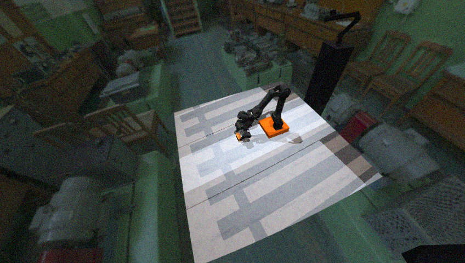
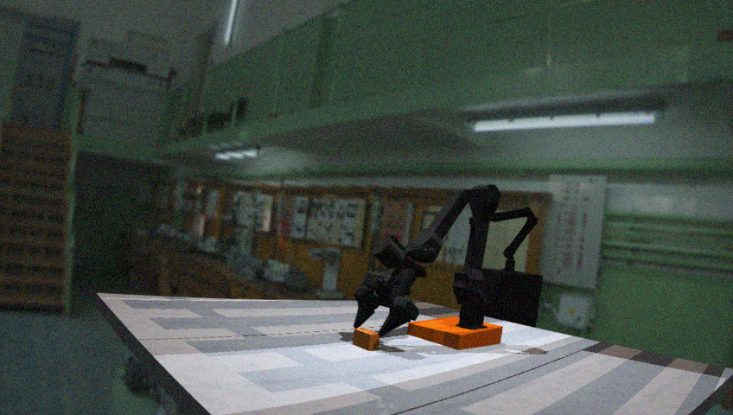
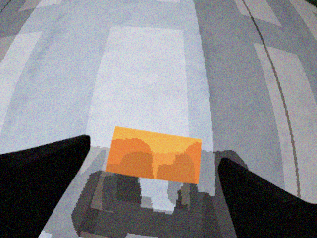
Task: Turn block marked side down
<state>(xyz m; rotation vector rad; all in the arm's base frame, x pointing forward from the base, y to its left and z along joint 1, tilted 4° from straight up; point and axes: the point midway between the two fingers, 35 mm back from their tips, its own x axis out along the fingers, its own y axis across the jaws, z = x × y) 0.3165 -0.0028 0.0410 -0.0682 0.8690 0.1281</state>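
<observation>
The orange block is 20 mm below my gripper tip and 10 mm behind it.
</observation>
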